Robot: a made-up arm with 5 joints. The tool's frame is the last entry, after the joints. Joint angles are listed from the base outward.
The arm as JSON. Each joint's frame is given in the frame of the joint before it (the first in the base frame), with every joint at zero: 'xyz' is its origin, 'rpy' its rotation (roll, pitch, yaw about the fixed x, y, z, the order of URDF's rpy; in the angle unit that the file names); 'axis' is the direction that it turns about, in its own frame. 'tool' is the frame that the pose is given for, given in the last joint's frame.
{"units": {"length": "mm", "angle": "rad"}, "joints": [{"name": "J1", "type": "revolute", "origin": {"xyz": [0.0, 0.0, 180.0], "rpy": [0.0, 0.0, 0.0]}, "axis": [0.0, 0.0, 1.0]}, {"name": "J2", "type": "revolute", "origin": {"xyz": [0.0, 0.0, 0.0], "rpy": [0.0, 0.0, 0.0]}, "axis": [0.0, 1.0, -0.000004]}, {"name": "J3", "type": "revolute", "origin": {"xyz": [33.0, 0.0, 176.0], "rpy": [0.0, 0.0, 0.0]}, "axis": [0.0, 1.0, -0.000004]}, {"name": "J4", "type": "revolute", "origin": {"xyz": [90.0, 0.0, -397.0], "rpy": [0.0, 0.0, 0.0]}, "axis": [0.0, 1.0, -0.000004]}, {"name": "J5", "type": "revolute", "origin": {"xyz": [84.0, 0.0, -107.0], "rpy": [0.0, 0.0, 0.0]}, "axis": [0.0, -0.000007, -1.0]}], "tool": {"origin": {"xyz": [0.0, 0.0, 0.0], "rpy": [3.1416, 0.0, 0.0]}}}
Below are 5 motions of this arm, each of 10 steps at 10 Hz.
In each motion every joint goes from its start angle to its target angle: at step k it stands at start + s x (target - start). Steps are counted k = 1, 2, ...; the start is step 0. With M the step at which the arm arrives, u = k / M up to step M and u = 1 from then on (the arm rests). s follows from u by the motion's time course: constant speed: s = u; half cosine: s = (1 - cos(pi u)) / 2; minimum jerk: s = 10 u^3 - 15 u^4 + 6 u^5.
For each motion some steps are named. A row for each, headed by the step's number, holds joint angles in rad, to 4 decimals.
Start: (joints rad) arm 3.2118 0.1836 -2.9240 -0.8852 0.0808
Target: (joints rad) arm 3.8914 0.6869 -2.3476 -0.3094 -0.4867
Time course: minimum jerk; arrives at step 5
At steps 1, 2, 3, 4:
1: 3.2512 0.2128 -2.8906 -0.8518 0.0479
2: 3.4275 0.3434 -2.7410 -0.7024 -0.0993
3: 3.6757 0.5271 -2.5306 -0.4922 -0.3066
4: 3.8520 0.6577 -2.3810 -0.3428 -0.4538

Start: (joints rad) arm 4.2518 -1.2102 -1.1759 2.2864 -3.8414
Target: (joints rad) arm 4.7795 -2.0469 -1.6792 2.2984 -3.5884
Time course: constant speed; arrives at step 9
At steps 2, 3, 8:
2: 4.3691 -1.3961 -1.2877 2.2891 -3.7852
3: 4.4277 -1.4891 -1.3437 2.2904 -3.7571
8: 4.7209 -1.9539 -1.6233 2.2971 -3.6165

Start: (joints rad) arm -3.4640 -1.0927 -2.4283 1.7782 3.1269
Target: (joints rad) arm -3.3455 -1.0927 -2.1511 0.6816 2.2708
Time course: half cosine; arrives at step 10
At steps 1, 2, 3, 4, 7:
1: -3.4611 -1.0927 -2.4215 1.7514 3.1059
2: -3.4527 -1.0927 -2.4018 1.6735 3.0451
3: -3.4396 -1.0927 -2.3712 1.5522 2.9505
4: -3.4231 -1.0927 -2.3325 1.3993 2.8311
7: -3.3699 -1.0927 -2.2082 0.9076 2.4472

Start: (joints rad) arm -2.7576 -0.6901 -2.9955 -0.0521 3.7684
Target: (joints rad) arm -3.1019 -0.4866 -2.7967 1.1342 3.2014
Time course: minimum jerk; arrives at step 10
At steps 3, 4, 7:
3: -2.8137 -0.6569 -2.9631 0.1414 3.6759
4: -2.8669 -0.6255 -2.9324 0.3245 3.5884
7: -3.0458 -0.5198 -2.8291 0.9407 3.2939

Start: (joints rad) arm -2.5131 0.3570 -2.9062 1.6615 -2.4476
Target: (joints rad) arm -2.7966 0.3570 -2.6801 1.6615 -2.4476
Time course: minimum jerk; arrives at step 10
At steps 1, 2, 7, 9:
1: -2.5155 0.3570 -2.9043 1.6615 -2.4476
2: -2.5295 0.3570 -2.8931 1.6615 -2.4476
7: -2.7504 0.3570 -2.7170 1.6615 -2.4476
9: -2.7942 0.3570 -2.6820 1.6615 -2.4476

